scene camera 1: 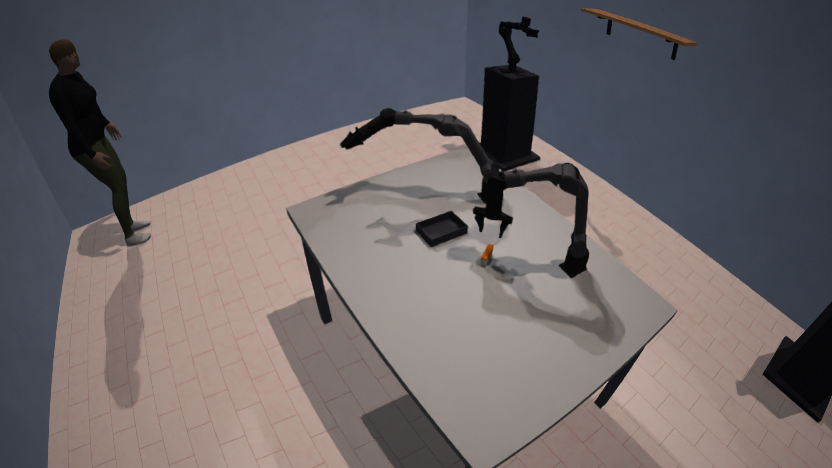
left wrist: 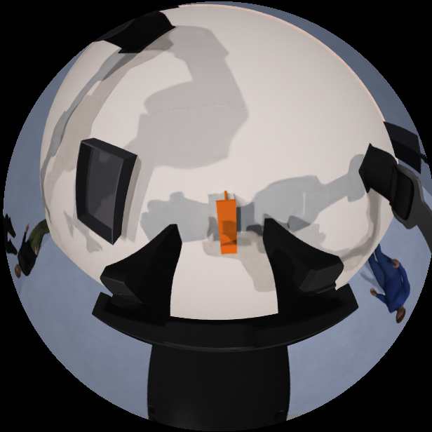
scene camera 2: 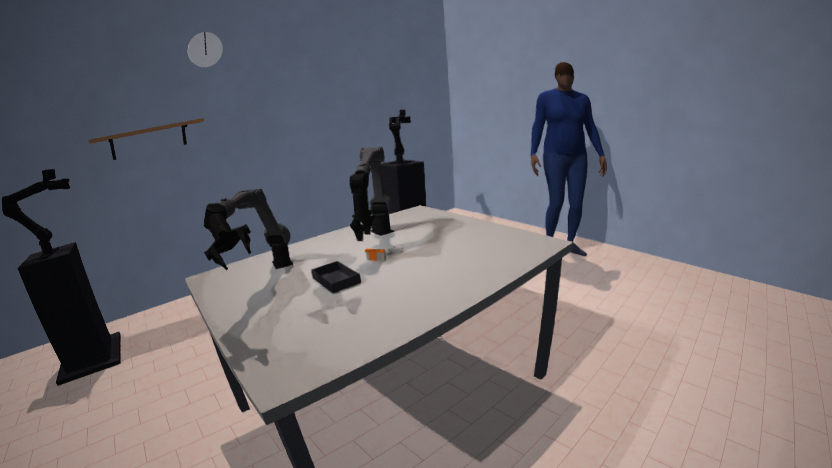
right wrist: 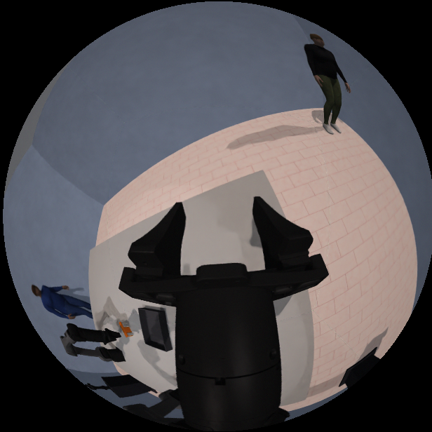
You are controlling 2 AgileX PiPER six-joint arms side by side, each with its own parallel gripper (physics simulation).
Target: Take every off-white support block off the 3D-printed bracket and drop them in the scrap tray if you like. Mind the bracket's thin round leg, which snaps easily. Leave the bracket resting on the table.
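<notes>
The orange bracket (scene camera 1: 487, 252) (scene camera 2: 372, 254) (left wrist: 227, 227) (right wrist: 126, 329) rests on the table. A narrow orange part, perhaps its leg, shows at its upper end in the left wrist view, with pale block material beside it. An off-white block (scene camera 2: 381, 255) shows at the bracket's right side in scene camera 2; how many blocks are there is too small to tell. The scrap tray (scene camera 1: 449, 235) (scene camera 2: 347, 284) (left wrist: 125, 200) looks empty. My left gripper (scene camera 1: 490, 232) (scene camera 2: 361, 235) (left wrist: 220, 231) is open, fingers down, above the bracket. My right gripper (scene camera 2: 236, 259) (right wrist: 218, 206) is open, high and away from the bracket.
The table (scene camera 1: 407, 302) (scene camera 2: 453, 279) carries both arm bases and has shadows around the bracket. The tray's walls stand up between the bracket and my right arm's side. People (scene camera 1: 78, 116) (scene camera 2: 564, 128) and pedestals with small arms (scene camera 1: 509, 110) (scene camera 2: 66, 302) stand beyond the table.
</notes>
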